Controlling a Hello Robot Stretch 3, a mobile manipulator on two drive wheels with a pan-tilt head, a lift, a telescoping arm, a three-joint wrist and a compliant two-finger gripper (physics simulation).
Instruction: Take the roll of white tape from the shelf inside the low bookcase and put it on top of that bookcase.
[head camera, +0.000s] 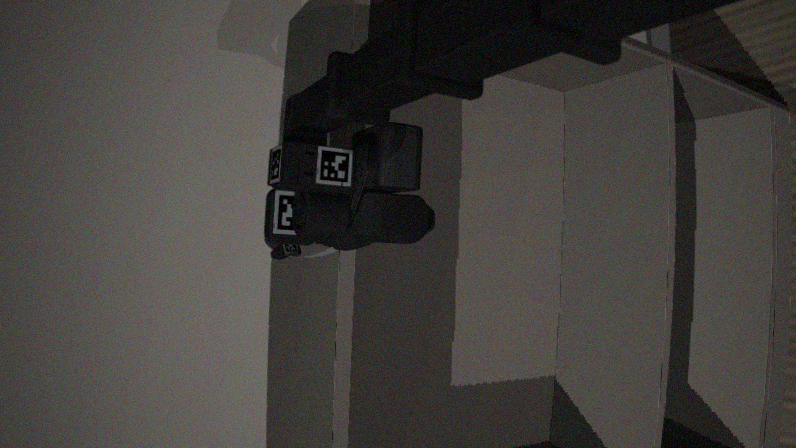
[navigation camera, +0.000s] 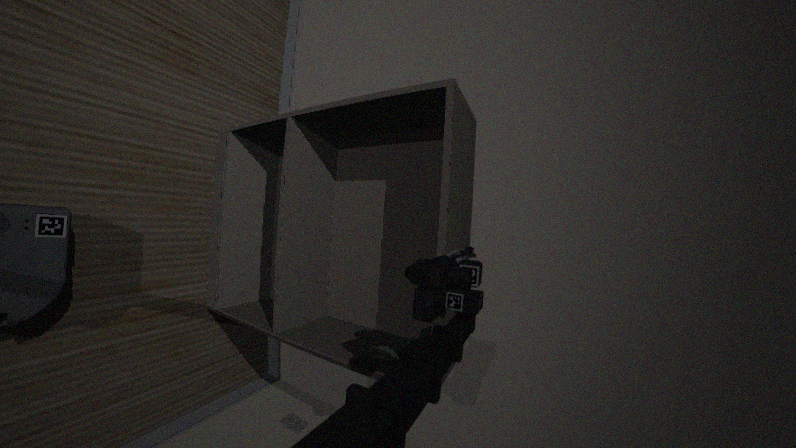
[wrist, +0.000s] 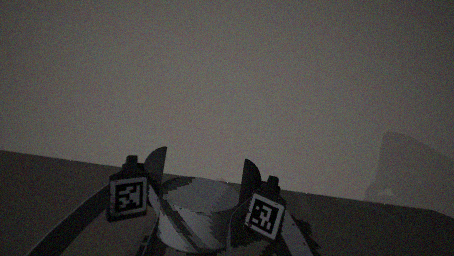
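Frame: origin at the robot's base, x right, y ahead, z up, level; centimetres.
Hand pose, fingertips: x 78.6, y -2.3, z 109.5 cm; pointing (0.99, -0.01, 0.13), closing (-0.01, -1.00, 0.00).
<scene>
After its pixels a point has its place.
The low bookcase (head camera: 301, 361) @[x 75.3, y 15.9, z 106.0 cm] (navigation camera: 461, 166) @[x 74.5, y 24.8, z 106.0 cm] (wrist: 390, 227) stands against the wall, sideways in the head and navigation views. Its top is the band left of the shelves in the head view, at the right in the navigation view, and the dark strip low in the wrist view. My gripper (head camera: 285, 251) (navigation camera: 470, 252) @[x 78.6, y -2.3, z 109.5 cm] (wrist: 203, 172) @[x 78.6, y -2.3, z 109.5 cm] is over the top, shut on the roll of white tape (wrist: 195, 225). The roll sits between both fingers, its round face up. The wrist hides it in the head and navigation views. Whether its underside touches the top cannot be told.
The wall (head camera: 133, 278) @[x 97.1, y 7.7, z 126.6 cm] (navigation camera: 612, 194) @[x 96.5, y 21.2, z 147.2 cm] (wrist: 225, 90) is right behind the bookcase. My arm (head camera: 445, 50) @[x 27.0, y -8.9, z 116.4 cm] (navigation camera: 389, 389) @[x 23.3, y -8.6, z 114.4 cm] reaches across the bookcase's end. My base (navigation camera: 33, 261) @[x 10.1, y -9.5, z 16.0 cm] is on the wooden floor (navigation camera: 139, 139) @[x 34.9, y 31.6, z 0.0 cm]. A shelf board (head camera: 612, 222) @[x 76.9, y -5.9, z 48.5 cm] (navigation camera: 305, 233) @[x 75.4, y 2.2, z 48.4 cm] divides the bookcase.
</scene>
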